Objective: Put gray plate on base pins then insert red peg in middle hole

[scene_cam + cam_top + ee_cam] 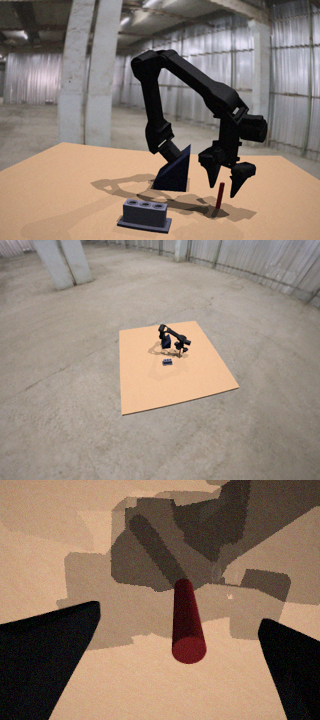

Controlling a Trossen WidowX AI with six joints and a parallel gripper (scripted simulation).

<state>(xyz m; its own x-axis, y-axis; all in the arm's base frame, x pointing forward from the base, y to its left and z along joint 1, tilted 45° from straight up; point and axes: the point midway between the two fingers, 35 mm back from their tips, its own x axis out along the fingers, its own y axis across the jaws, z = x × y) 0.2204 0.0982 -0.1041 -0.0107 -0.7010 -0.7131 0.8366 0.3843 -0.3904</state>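
The red peg lies 1 cm below my gripper tip. Also, from my gripper tip: gray plate (12 cm ahead, 19 cm to the right, 1 cm below); base (12 cm ahead, 19 cm to the right, 4 cm below).
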